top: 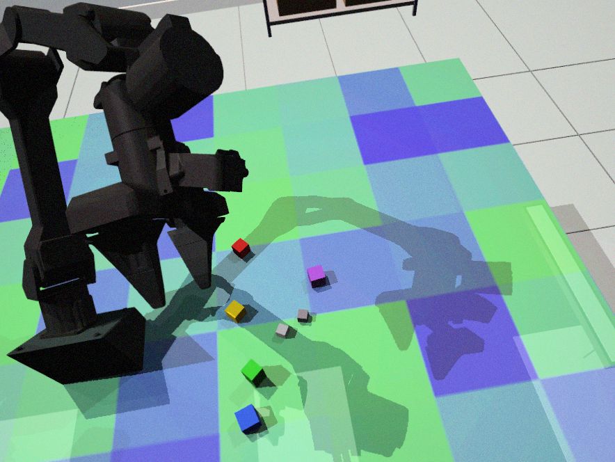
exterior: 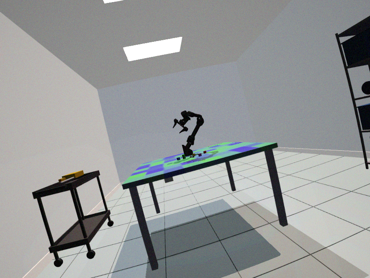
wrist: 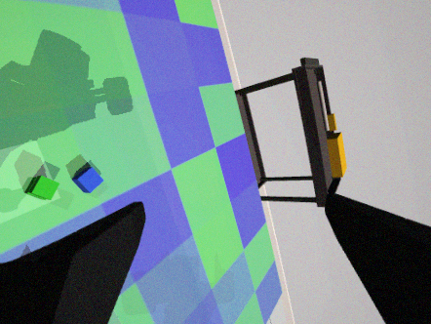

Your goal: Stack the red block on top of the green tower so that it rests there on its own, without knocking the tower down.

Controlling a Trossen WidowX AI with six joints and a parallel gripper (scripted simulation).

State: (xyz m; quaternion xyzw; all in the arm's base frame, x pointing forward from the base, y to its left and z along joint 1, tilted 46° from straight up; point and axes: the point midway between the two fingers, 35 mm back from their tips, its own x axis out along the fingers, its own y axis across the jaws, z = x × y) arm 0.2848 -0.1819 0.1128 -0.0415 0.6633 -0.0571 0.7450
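Now: the red block 30 mm behind my gripper tip, 260 mm to the left of it and 310 mm below it. Also, from my gripper tip: blue block 50 mm to the right, 310 mm below; yellow block 30 mm behind, 130 mm to the left, 310 mm below; white block 50 mm ahead, 90 mm to the left, 310 mm below.
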